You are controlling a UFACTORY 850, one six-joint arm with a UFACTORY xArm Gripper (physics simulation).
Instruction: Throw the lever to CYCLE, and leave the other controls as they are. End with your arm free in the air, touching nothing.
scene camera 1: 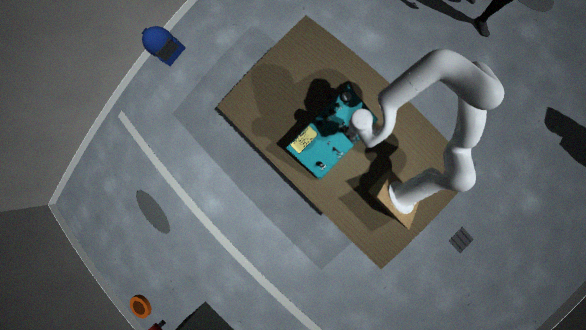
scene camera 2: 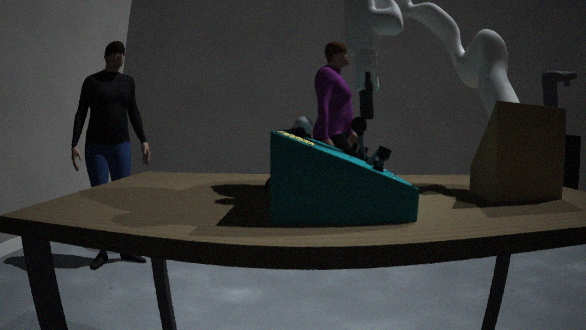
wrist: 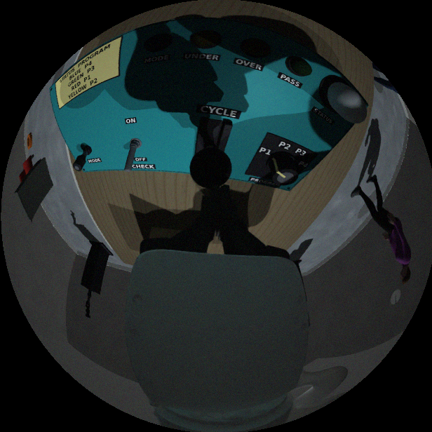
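Note:
The teal sloped console (scene camera 1: 337, 145) (scene camera 2: 340, 190) (wrist: 280, 107) stands on the table. Its black lever has a round knob (scene camera 2: 359, 124) (wrist: 210, 167) and stands near upright in scene camera 2. In the wrist view the CYCLE label (wrist: 218, 112) is at the far end of the lever's slot; the near end is hidden behind the knob. My gripper (scene camera 2: 367, 116) (wrist: 217, 195) is shut and empty. Its fingertips are right by the knob, on the side away from CYCLE; whether they touch it I cannot tell. In scene camera 1 the arm hides the fingertips.
A CHECK toggle (wrist: 132, 152) leans toward OFF, with a MODE switch (wrist: 82, 157) left of it. A PROGRAM dial (wrist: 283, 169) is right of the lever. Lamps and a STATUS dome (wrist: 345, 97) line the far side. The arm's wooden base block (scene camera 2: 517, 155) stands on the table (scene camera 1: 300, 45).

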